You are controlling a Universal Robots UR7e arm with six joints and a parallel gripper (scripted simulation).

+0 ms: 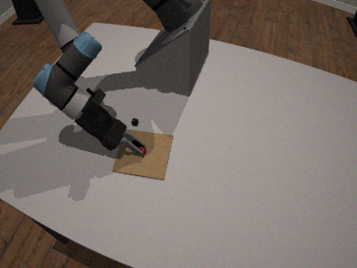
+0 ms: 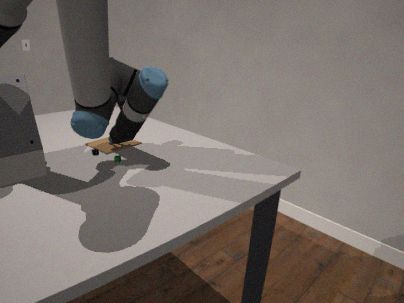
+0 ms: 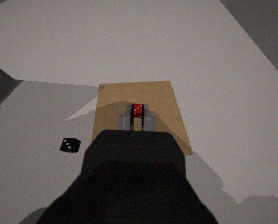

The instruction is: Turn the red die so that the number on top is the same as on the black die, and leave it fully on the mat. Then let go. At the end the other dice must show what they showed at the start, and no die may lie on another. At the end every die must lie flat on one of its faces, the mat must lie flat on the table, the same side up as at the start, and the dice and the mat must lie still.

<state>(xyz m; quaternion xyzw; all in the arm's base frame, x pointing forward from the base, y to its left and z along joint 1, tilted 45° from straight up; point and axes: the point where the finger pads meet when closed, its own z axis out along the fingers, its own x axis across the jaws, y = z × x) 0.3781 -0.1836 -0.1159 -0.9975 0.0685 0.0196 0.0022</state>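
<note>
Right now the red die is 10 mm to the left of my hand and 10 mm below it. Also, from my hand: green die 70 mm behind, 130 mm to the right, 20 mm below; then black die 90 mm behind, 40 mm to the right, 20 mm below; then tan mat 10 mm to the left, 20 mm below.
</note>
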